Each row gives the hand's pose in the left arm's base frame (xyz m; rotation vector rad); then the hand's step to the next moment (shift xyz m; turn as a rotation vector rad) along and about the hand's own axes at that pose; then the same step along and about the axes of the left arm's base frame.
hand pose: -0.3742 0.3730 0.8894 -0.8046 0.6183 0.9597
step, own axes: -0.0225 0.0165 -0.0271 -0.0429 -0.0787 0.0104
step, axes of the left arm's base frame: -0.0277 -0.0271 -0.0033 0.0518 -0.0379 0.0635
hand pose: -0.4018 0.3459 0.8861 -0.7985 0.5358 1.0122
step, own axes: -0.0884 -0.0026 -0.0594 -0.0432 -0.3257 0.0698
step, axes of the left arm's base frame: -0.0390 -0.0950 0.0284 0.2749 -0.0639 0.1821
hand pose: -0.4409 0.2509 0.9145 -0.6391 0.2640 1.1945
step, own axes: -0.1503 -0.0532 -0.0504 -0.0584 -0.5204 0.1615
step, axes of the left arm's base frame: 0.0013 -0.1583 0.0540 0.4362 -0.0644 0.3254
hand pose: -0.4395 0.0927 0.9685 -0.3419 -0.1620 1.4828
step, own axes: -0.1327 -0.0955 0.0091 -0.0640 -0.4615 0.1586
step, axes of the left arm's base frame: 0.0757 -0.1352 0.0528 0.3810 -0.0673 0.3043
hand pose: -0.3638 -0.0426 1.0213 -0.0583 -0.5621 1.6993
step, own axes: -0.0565 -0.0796 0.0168 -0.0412 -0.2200 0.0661
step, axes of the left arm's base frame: 0.0792 -0.0508 0.0310 0.1872 -0.0389 0.1338
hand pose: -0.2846 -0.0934 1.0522 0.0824 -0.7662 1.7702
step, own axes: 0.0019 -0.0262 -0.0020 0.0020 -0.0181 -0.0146
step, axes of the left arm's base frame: 0.0231 0.0063 0.0111 0.0199 0.0120 -0.0024
